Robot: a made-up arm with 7 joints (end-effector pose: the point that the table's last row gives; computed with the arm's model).
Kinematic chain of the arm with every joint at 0, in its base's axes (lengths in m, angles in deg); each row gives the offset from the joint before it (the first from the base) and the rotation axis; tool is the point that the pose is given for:
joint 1: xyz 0 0 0.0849 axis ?
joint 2: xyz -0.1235 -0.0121 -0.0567 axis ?
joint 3: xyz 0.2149 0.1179 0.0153 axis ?
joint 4: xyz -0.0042 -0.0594 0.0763 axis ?
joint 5: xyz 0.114 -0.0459 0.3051 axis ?
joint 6: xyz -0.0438 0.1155 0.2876 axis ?
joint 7: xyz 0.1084 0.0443 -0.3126 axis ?
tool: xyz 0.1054 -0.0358 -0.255
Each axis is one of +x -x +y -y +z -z.
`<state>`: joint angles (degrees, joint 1 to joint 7).
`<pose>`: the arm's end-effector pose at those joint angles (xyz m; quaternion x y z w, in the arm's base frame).
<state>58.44 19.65 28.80 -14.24 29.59 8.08 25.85</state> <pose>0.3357 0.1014 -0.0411 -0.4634 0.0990 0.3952 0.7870</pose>
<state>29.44 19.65 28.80 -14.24 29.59 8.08 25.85</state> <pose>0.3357 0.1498 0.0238 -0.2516 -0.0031 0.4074 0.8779</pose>
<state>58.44 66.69 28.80 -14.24 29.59 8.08 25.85</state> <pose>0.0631 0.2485 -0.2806 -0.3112 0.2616 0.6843 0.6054</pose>
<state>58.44 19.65 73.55 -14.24 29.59 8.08 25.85</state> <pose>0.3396 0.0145 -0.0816 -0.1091 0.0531 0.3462 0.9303</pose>
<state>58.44 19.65 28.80 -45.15 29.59 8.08 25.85</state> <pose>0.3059 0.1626 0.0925 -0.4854 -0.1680 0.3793 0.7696</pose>
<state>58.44 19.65 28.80 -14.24 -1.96 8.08 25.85</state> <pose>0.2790 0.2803 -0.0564 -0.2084 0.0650 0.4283 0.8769</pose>
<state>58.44 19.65 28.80 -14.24 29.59 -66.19 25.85</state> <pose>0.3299 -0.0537 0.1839 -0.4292 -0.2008 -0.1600 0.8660</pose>
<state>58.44 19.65 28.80 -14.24 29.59 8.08 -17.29</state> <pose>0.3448 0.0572 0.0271 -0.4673 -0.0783 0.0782 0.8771</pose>
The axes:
joint 1: -x
joint 2: +z
joint 3: +x
joint 4: +y
joint 5: -x
joint 6: +z
joint 7: +z

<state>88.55 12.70 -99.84 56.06 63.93 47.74 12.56</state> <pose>0.1116 0.2049 0.0230 0.5734 -0.5158 0.5620 0.2988</pose>
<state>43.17 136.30 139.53 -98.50 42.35 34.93 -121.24</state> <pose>-0.3614 -0.2275 -0.1336 -0.4379 0.2345 -0.6349 0.5918</pose>
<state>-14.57 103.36 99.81 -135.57 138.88 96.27 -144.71</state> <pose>-0.4581 -0.1309 -0.3406 -0.3797 0.0580 -0.5488 0.7424</pose>
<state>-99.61 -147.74 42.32 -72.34 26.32 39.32 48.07</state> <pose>-0.4043 -0.1144 -0.1525 0.0877 0.6080 -0.3488 0.7079</pose>
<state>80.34 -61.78 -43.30 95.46 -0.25 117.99 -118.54</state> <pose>0.1134 -0.1064 0.2129 -0.1486 0.1876 -0.8895 0.3893</pose>
